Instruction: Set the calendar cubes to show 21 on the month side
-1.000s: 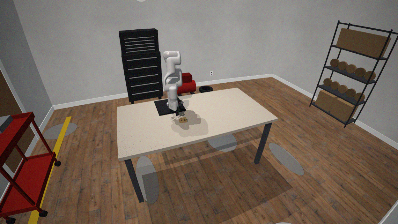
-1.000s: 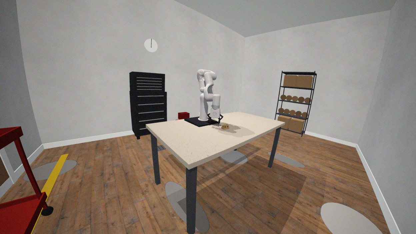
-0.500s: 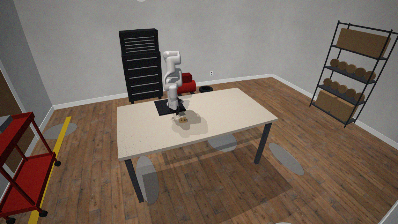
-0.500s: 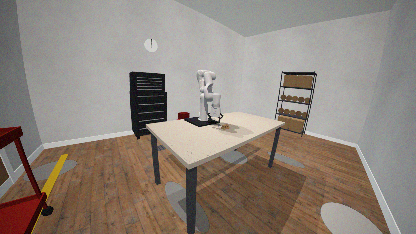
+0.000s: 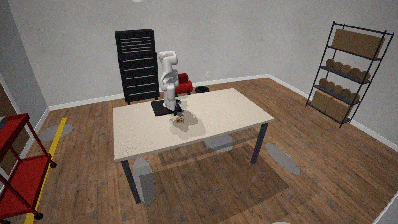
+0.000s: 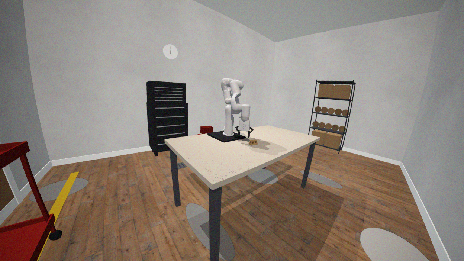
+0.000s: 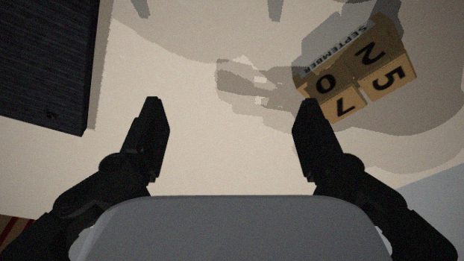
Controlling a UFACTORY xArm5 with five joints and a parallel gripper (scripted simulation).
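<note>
My gripper is now 70 mm short of the wooden digit cube, 40 mm to the right of it and 40 mm above it. Also, from my hand: wooden tray (70 mm ahead, 60 mm to the left, 60 mm below).
</note>
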